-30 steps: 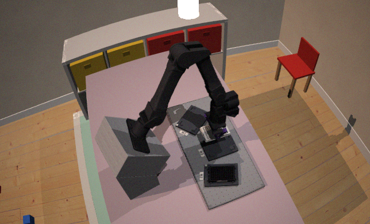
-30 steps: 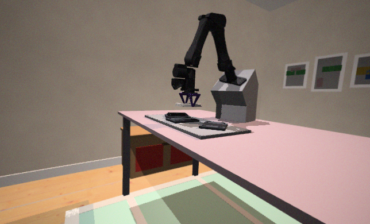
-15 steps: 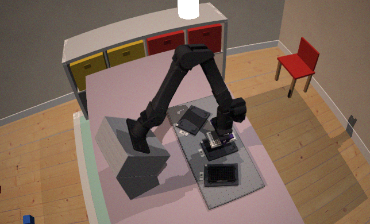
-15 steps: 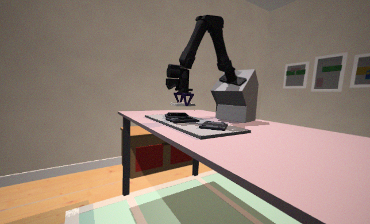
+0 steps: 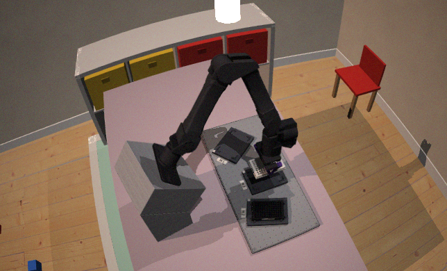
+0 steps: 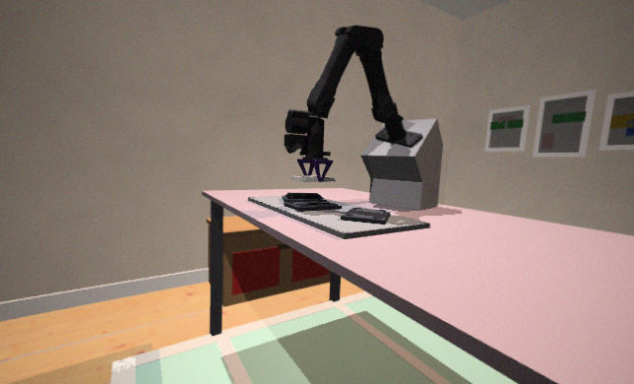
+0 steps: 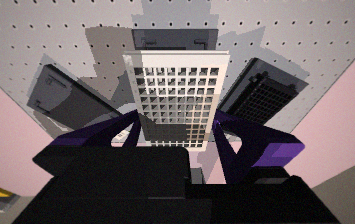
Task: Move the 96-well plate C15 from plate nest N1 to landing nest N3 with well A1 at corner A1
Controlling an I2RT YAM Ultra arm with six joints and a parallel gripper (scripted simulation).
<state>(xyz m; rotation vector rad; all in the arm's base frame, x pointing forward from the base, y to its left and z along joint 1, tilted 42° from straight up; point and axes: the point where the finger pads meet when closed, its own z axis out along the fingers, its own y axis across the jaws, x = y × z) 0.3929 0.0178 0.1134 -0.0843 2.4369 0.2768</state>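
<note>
Now: the white 96-well plate C15 right at my hand. The rest, counted from my hand: deck label: 160 mm behind, 120 mm to the left, 100 mm below; dark landing nest N3: 90 mm below; black plate C51: 20 mm behind, 160 mm to the right, 80 mm below.
</note>
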